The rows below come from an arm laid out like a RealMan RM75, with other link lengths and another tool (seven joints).
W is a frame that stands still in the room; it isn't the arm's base.
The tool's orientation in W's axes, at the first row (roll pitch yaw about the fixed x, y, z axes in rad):
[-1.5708, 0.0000, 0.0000]
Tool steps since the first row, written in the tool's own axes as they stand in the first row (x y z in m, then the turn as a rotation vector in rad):
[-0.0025, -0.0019, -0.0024, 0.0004, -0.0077, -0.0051]
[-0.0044, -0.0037, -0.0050, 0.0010, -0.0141, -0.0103]
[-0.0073, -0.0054, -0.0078, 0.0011, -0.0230, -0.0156]
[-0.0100, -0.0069, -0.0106, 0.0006, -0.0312, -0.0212]
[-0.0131, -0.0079, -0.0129, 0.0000, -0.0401, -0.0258]
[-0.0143, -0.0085, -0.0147, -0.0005, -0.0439, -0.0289]
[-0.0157, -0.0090, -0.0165, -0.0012, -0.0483, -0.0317]
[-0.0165, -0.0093, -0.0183, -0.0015, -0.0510, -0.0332]
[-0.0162, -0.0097, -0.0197, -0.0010, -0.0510, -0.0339]
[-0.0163, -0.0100, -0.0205, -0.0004, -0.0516, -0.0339]
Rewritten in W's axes. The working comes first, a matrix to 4 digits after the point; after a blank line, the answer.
The tool's axes in the first row as the columns of a matrix, in W's axes (used below as rounded here):
[1.0000, 0.0000, 0.0000]
[0.0000, 0.0000, 1.0000]
[0.0000, -1.0000, 0.0000]

[-0.0025, -0.0024, 0.0019, 0.0004, -0.0051, 0.0077]
[-0.0044, -0.0050, 0.0037, 0.0010, -0.0103, 0.0141]
[-0.0073, -0.0078, 0.0054, 0.0011, -0.0156, 0.0230]
[-0.0100, -0.0106, 0.0069, 0.0006, -0.0212, 0.0312]
[-0.0131, -0.0129, 0.0079, 0.0000, -0.0258, 0.0401]
[-0.0143, -0.0147, 0.0085, -0.0005, -0.0289, 0.0439]
[-0.0157, -0.0165, 0.0090, -0.0012, -0.0317, 0.0483]
[-0.0165, -0.0183, 0.0093, -0.0015, -0.0332, 0.0510]
[-0.0162, -0.0197, 0.0097, -0.0010, -0.0339, 0.0510]
[-0.0163, -0.0205, 0.0100, -0.0004, -0.0339, 0.0516]

